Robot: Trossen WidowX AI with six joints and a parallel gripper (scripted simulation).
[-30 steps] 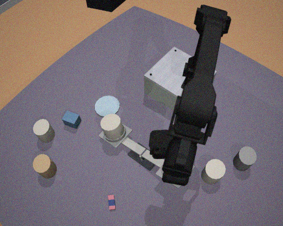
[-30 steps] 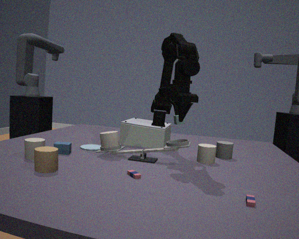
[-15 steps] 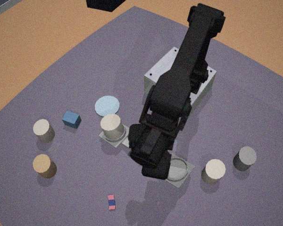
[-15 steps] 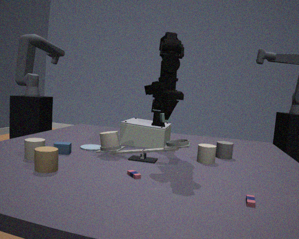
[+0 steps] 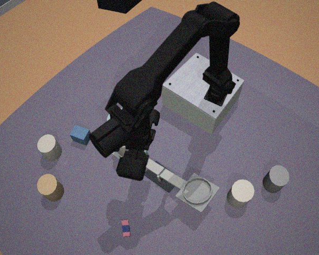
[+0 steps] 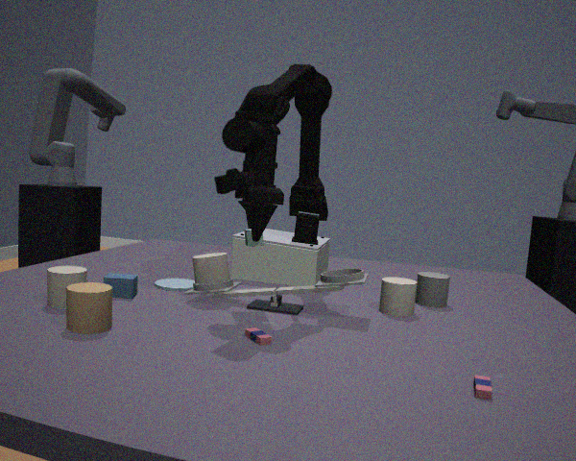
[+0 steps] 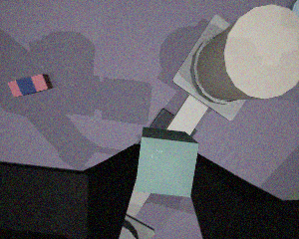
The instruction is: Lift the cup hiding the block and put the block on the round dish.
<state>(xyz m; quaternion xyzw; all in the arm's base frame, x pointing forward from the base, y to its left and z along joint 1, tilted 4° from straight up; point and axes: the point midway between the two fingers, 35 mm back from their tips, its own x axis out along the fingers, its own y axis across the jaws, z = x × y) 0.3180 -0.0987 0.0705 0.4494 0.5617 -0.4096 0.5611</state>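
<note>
Right now the pale blue round dish is 18 cm to the right of my gripper tip, 15 cm behind it and 13 cm below it. The rest, counted from my gripper tip: blue block: 27 cm to the right, 11 cm below, 2 cm behind; pale-green block: 1 cm above; tan cylinder: 23 cm to the right, 18 cm ahead, 10 cm below.
</note>
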